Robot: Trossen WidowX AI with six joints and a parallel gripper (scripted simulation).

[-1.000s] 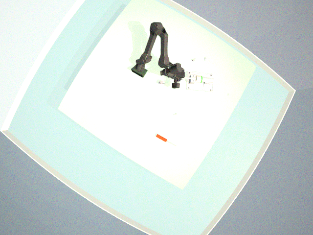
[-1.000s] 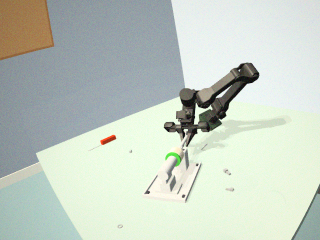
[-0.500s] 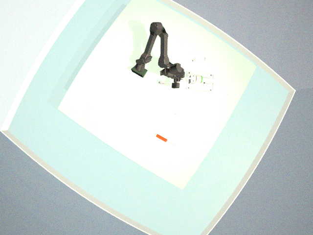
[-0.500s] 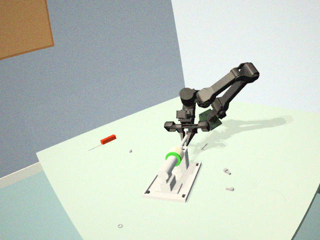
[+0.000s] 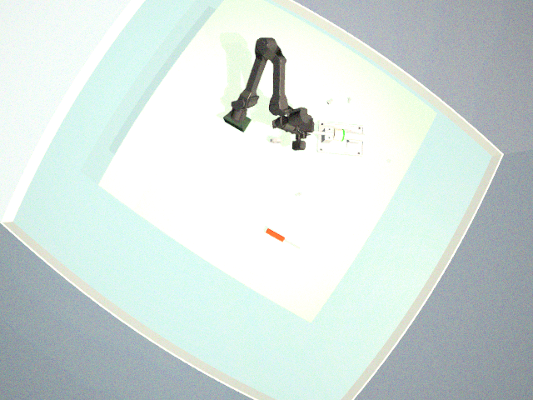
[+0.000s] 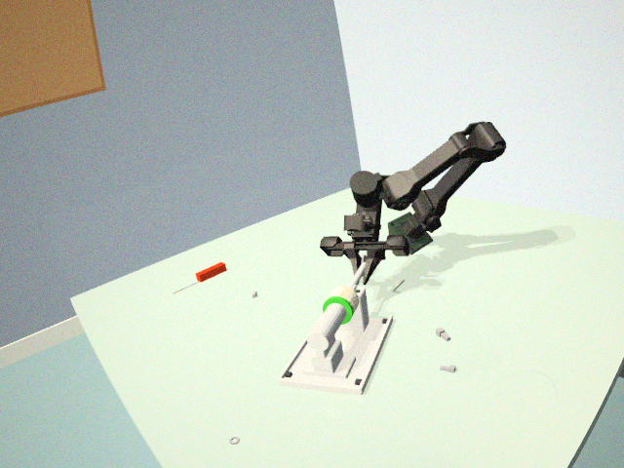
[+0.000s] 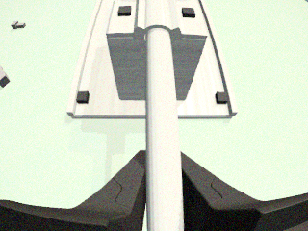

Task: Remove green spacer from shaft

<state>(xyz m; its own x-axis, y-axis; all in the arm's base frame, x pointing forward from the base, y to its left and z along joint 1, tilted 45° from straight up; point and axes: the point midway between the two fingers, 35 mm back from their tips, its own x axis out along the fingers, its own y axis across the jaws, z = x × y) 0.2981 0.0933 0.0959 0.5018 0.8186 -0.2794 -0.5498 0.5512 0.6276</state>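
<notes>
The shaft is 4 cm ahead of my gripper tip, 3 cm to the left of it and 2 cm above it. Round my gripper tip: green spacer 12 cm ahead, 8 cm to the left, 2 cm above; cream spacer 9 cm ahead, 6 cm to the left, 2 cm above.
</notes>
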